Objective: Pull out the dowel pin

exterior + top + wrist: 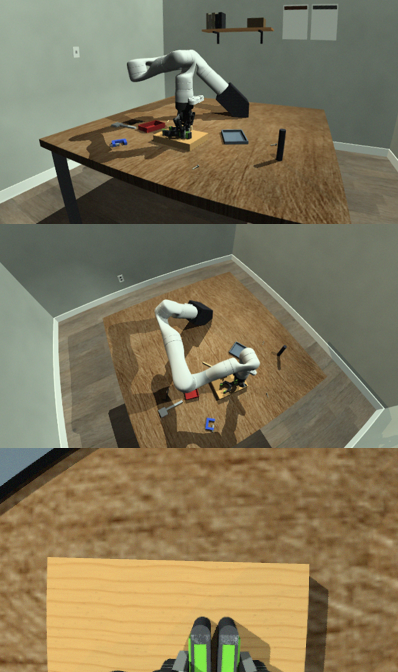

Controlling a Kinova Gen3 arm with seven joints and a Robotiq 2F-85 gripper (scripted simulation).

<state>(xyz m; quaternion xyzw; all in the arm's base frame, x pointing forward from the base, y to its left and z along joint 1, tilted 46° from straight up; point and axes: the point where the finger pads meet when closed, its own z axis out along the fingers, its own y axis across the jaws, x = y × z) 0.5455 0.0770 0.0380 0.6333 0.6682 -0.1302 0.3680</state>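
Now: hand 30 mm past the tan bench board, 40 mm to the left of it and 30 mm above it. From my hand the other things lie so: thin pale stick (200 mm behind, 90 mm to the right, 50 mm below); then small wooden block (90 mm behind, 40 mm to the right, 10 mm below); then dowel pin (90 mm behind, 40 mm to the right).
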